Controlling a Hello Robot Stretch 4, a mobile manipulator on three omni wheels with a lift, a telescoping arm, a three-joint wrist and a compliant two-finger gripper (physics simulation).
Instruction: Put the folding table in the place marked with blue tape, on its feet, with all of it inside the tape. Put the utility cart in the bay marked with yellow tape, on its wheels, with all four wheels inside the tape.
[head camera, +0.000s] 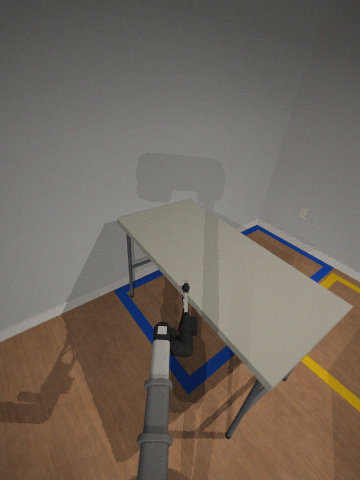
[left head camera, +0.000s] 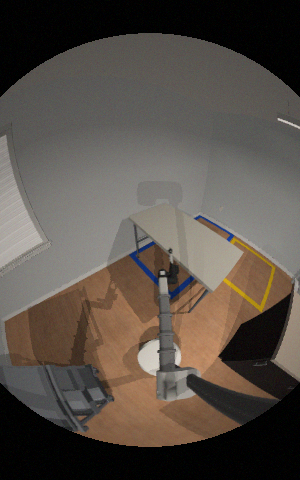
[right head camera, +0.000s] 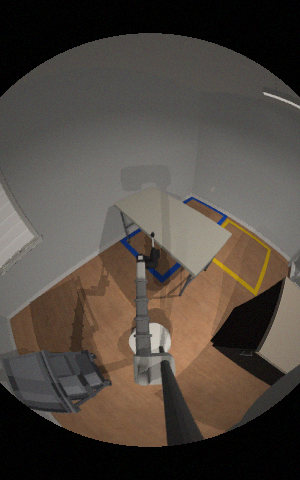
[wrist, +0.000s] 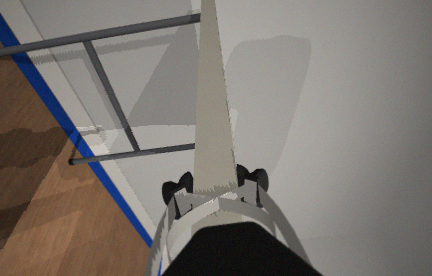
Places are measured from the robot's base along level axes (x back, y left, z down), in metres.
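Where they show: gripper, fingertip midpoint: (head camera: 185, 288) (left head camera: 169, 250) (right head camera: 152, 234) (wrist: 214, 183); robot's base, link origin: (left head camera: 158, 355) (right head camera: 150, 339).
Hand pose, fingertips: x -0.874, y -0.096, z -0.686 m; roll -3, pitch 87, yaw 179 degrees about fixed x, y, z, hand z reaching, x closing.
Observation:
Things, the pixels of their top centre, and the offset from my fingertips. "spot": a spot on its surface instead.
- dark cabinet, surface spot: (right head camera: 250, 315) spot: dx +0.835, dy -0.767, dz +0.153 m
- window with a blind, surface spot: (left head camera: 20, 200) spot: dx +0.016, dy +1.327, dz -0.643 m
The folding table (head camera: 235, 270) (left head camera: 190, 245) (right head camera: 170, 225) (wrist: 214, 100) has a pale top facing up and grey legs. It stands askew across the blue tape (head camera: 135, 316) (left head camera: 150, 274) (right head camera: 131, 250) (wrist: 121, 202), and its near right leg is outside that outline. I cannot tell whether all its feet touch the floor. My gripper (head camera: 186, 287) (left head camera: 170, 251) (right head camera: 152, 234) (wrist: 214, 183) is shut on the table's long near edge, one pad on each side. The grey utility cart (left head camera: 75, 390) (right head camera: 55, 377) is at the lower left, away from the yellow tape (head camera: 331, 380) (left head camera: 243, 294) (right head camera: 235, 276).
A dark cabinet (left head camera: 265, 325) (right head camera: 250, 315) with a beige top stands at the right, near the yellow bay. Walls run behind the table and along the right side. A window with a blind (left head camera: 20, 200) is on the left. An outlet (head camera: 303, 213) is on the right wall.

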